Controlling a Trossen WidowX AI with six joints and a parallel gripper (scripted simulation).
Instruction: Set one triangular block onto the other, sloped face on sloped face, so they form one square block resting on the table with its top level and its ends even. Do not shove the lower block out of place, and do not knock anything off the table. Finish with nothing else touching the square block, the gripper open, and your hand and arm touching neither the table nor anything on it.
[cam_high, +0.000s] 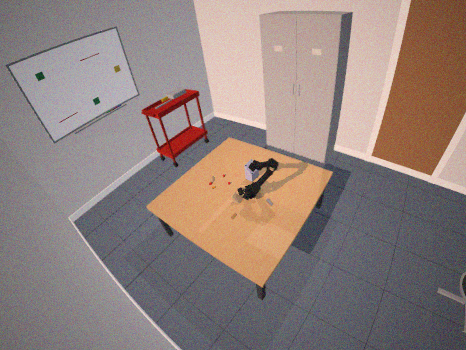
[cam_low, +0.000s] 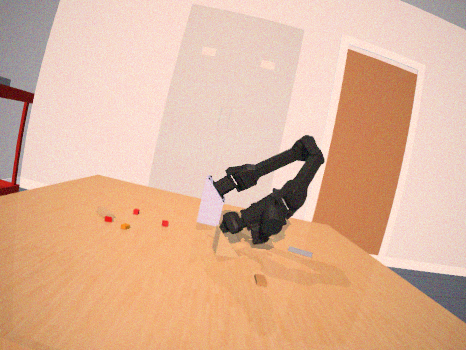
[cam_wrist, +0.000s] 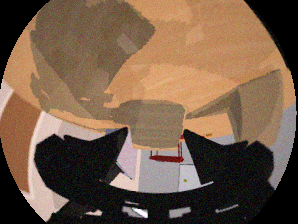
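Right now my gripper tip is 1 cm below the triangular block. Round my gripper tip: small tan block 31 cm ahead, 7 cm to the left, 1 cm below; flat grey bar 4 cm ahead, 25 cm to the left, 1 cm below; orange piece 12 cm ahead, 29 cm to the right, 1 cm below.
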